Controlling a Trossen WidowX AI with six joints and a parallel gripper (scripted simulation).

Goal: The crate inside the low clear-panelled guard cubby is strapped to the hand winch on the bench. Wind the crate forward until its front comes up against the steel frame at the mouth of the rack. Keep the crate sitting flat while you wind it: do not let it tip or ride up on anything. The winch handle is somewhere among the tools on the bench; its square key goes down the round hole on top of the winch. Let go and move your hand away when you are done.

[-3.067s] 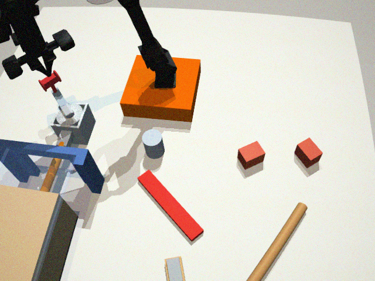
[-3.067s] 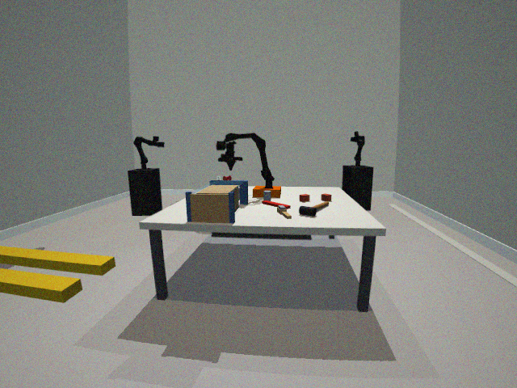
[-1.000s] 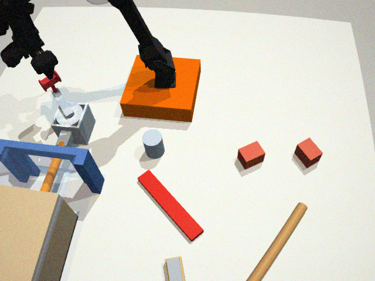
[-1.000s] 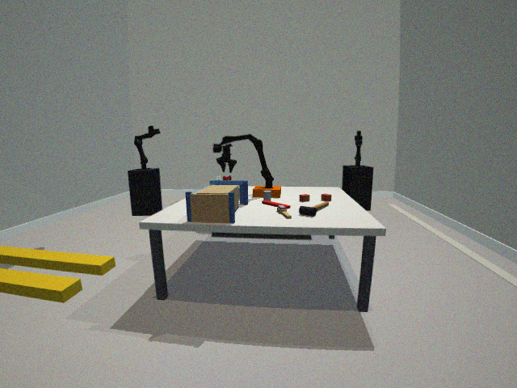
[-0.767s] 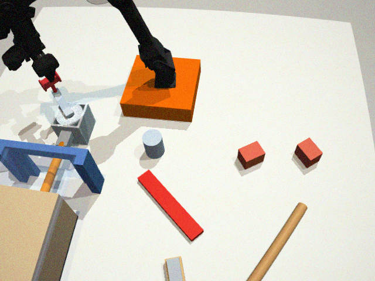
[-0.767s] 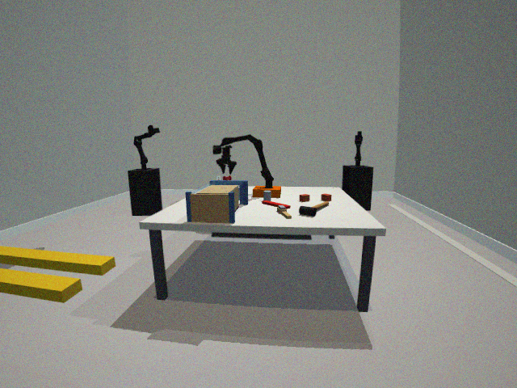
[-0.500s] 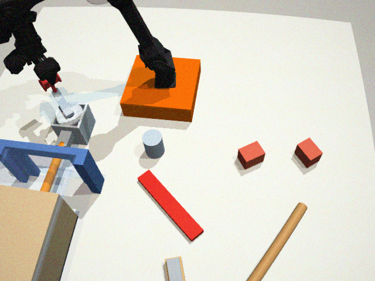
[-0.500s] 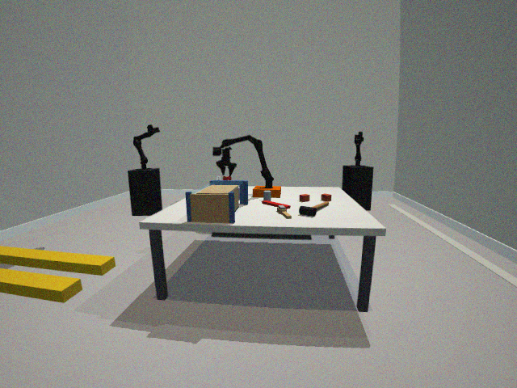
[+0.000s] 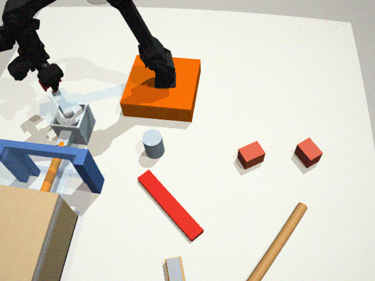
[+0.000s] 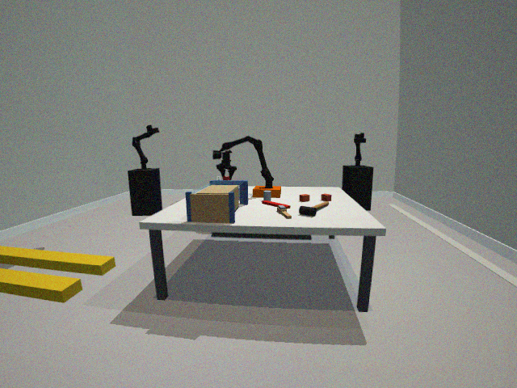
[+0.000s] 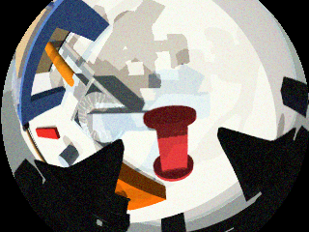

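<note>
Now: gripper tip 10 mm above the red knob. Also, from my gripper tip: flat red bar (330 mm ahead, 350 mm to the left, 140 mm below); then grey winch (60 mm ahead, 50 mm to the left, 110 mm below); then winch handle (30 mm ahead, 20 mm to the left, 40 mm below).
</note>
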